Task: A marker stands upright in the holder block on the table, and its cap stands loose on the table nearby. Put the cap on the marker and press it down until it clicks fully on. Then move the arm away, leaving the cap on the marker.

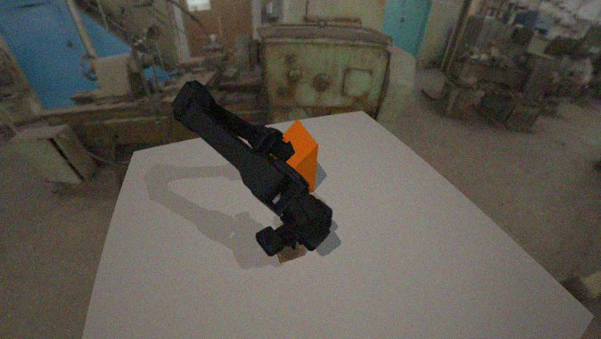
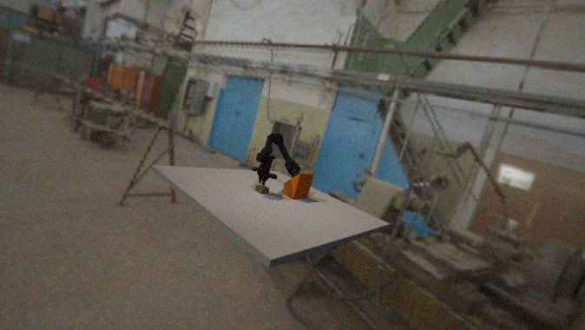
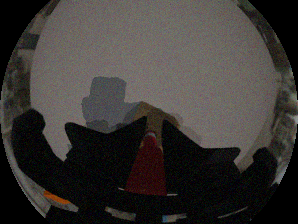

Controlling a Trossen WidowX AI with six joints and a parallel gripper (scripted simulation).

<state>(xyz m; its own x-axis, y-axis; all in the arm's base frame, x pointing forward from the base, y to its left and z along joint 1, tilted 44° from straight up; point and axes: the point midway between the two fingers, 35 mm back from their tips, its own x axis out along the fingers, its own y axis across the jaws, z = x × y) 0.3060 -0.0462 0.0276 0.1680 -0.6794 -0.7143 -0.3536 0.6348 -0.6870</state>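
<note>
The red cap is 5 cm above my gripper tip, 3 cm behind it and 1 cm to the right of it. The rest, counted from my gripper tip: brown holder block: 5 cm below, 4 cm behind, 1 cm to the right.
</note>
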